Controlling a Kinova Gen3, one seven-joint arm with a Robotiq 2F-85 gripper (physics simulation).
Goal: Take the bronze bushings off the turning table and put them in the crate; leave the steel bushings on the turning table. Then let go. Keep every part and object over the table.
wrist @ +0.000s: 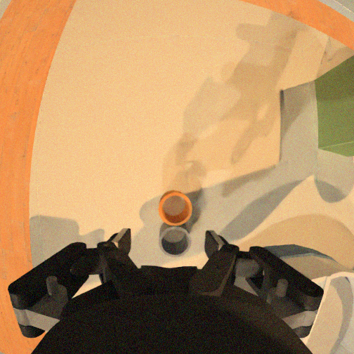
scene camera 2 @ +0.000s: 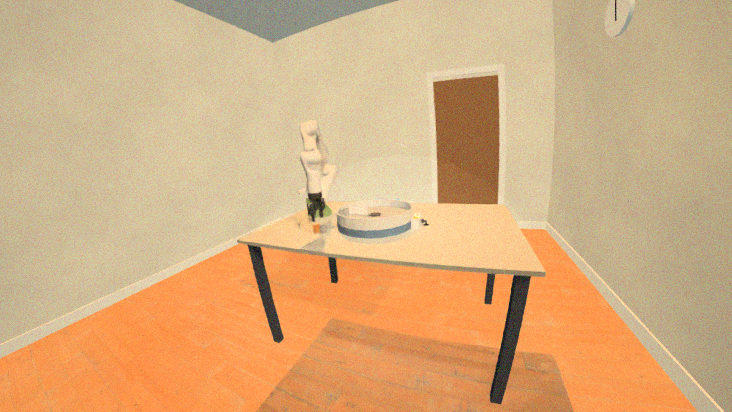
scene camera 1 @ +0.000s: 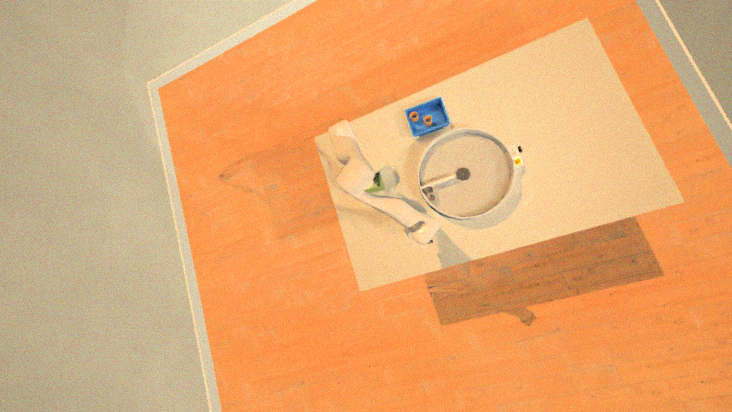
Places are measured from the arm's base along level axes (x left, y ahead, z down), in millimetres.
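Pixels of known places: gripper, between the fingertips: point(scene camera 2: 318, 219).
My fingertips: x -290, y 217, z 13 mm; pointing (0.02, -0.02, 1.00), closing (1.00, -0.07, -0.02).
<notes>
Behind a point stands the place of what it marks.
A bronze bushing point(scene camera 2: 316, 228) @(y 204, x -299, z 60 mm) point(wrist: 175, 218) stands on the table beside a steel bushing point(scene camera 2: 323, 228) @(y 245, x -292, z 59 mm) point(wrist: 175, 250), left of the turning table point(scene camera 1: 486, 186) @(y 541, x -182, z 34 mm) point(scene camera 2: 376, 231) @(y 548, x -291, z 52 mm). In the wrist view they look close together or touching. My gripper point(scene camera 2: 316, 218) @(y 217, x -290, z 13 mm) point(wrist: 167, 239) is open and empty above them; in the wrist view the steel bushing shows between the fingertips. The arm hides the gripper and this pair in scene camera 1. Two bronze bushings point(scene camera 1: 413, 116) @(y 334, x 288, z 75 mm) point(scene camera 1: 427, 120) @(y 388, x 241, z 72 mm) are in the blue crate point(scene camera 1: 438, 108) @(y 462, x 278, z 82 mm). Two dark bushings point(scene camera 1: 427, 189) @(y 285, x -114, z 33 mm) point(scene camera 1: 431, 197) @(y 291, x -157, z 34 mm), apparently steel, are on the turning table by its fixed bar.
A green object point(scene camera 1: 378, 182) @(y 70, x -14, z -15 mm) point(scene camera 2: 326, 209) @(y 79, x -9, z 38 mm) point(wrist: 336, 110) stands near the arm, left of the turning table. The bar point(scene camera 1: 439, 181) @(y 346, x -100, z -9 mm) reaches from the rim to the dark hub point(scene camera 1: 462, 174) @(y 458, x -96, z 26 mm). A small box with a yellow patch point(scene camera 1: 517, 161) @(y 696, x -115, z 29 mm) point(scene camera 2: 417, 218) @(y 710, x -133, z 29 mm) sits at the turning table's right side.
</notes>
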